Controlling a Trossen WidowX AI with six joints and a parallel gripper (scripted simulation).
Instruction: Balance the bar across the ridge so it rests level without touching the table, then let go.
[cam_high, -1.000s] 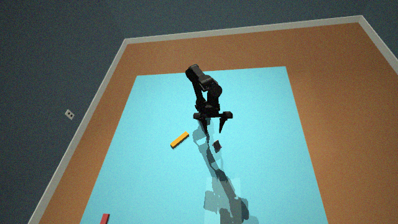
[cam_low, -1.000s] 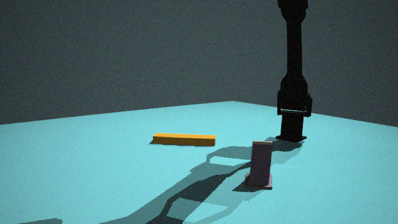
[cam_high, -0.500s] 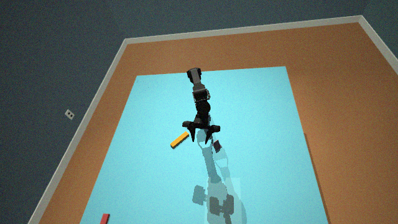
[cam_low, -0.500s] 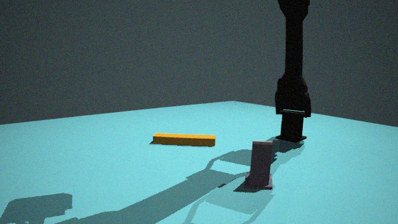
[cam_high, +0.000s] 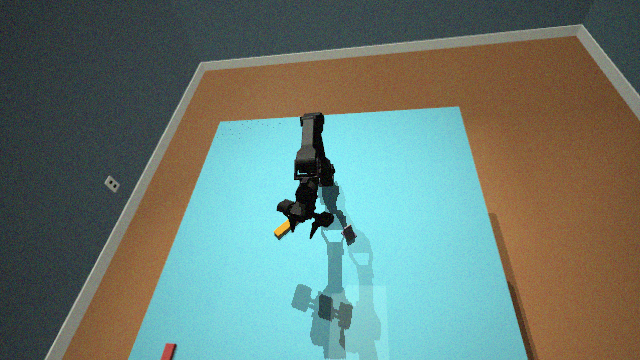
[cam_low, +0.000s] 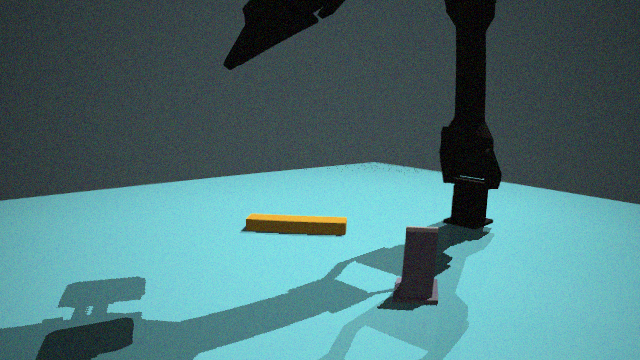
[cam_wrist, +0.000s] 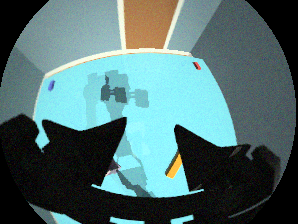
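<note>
My gripper tip is 200 mm above the orange bar, 160 mm past it and 110 mm to the left of it. From my gripper tip the other things lie so: red block 470 mm to the right, 350 mm ahead, 200 mm below.
</note>
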